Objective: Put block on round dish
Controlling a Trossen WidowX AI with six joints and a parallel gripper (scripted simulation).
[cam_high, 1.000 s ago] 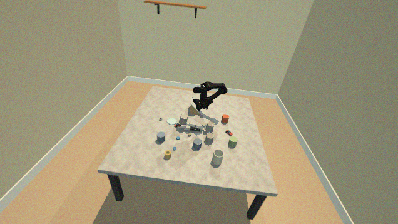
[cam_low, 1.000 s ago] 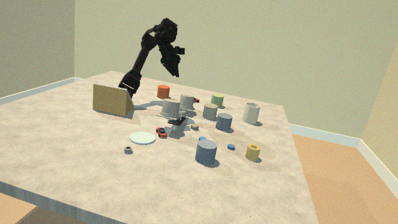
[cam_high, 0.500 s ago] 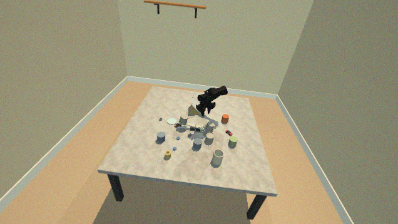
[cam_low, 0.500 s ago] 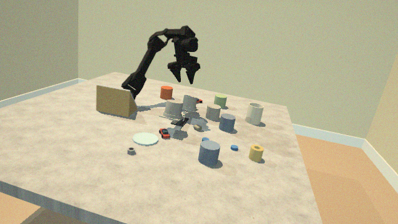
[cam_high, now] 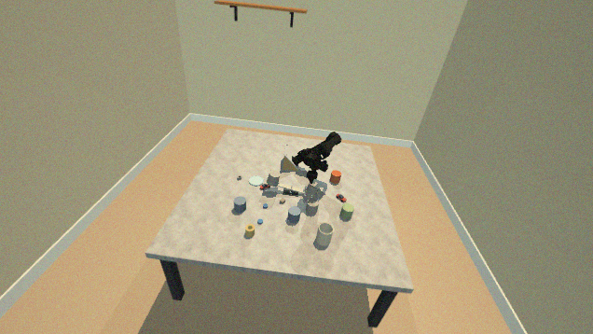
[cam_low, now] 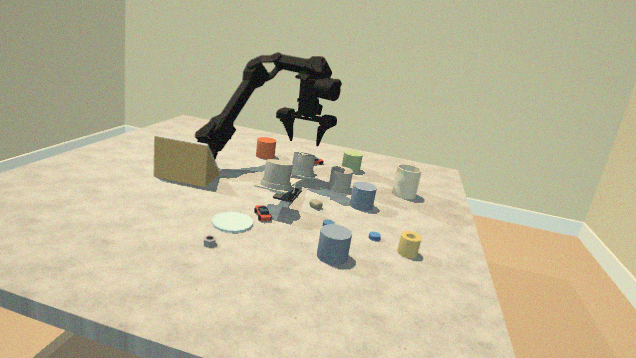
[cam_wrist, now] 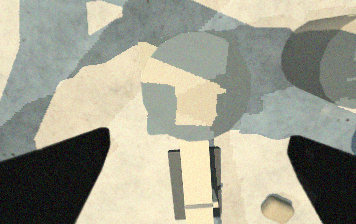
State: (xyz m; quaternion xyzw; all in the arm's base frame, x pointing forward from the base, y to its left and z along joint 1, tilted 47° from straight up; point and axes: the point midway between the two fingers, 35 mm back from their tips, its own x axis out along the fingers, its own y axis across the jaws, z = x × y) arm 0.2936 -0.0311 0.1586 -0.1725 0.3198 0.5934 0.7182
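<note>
The pale green block is 90 mm below my gripper tip and 10 mm to the left of it. Round my gripper tip: balance: 120 mm to the right, 90 mm below, 10 mm behind; orange cylinder: 180 mm to the left, 170 mm behind, 90 mm below; green cup: 220 mm to the left, 150 mm ahead, 90 mm below.
</note>
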